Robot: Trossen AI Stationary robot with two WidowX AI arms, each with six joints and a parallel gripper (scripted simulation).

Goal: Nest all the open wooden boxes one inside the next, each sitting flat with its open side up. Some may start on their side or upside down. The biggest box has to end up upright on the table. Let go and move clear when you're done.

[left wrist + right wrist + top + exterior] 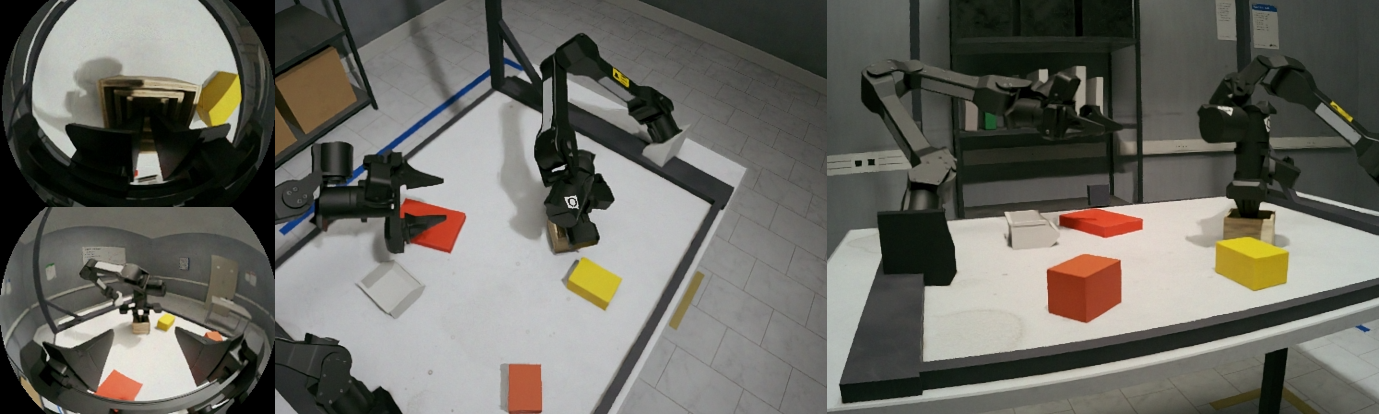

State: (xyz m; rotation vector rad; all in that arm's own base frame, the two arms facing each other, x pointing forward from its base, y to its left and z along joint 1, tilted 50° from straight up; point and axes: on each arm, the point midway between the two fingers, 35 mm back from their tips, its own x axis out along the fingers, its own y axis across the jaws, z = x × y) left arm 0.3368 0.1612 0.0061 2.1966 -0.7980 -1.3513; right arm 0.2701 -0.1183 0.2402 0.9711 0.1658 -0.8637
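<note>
The tiny wooden box lies 4 cm below my left hand. Round my left hand: medium wooden box (5 cm below); then biggest wooden box (5 cm below); then small wooden box (5 cm below).
</note>
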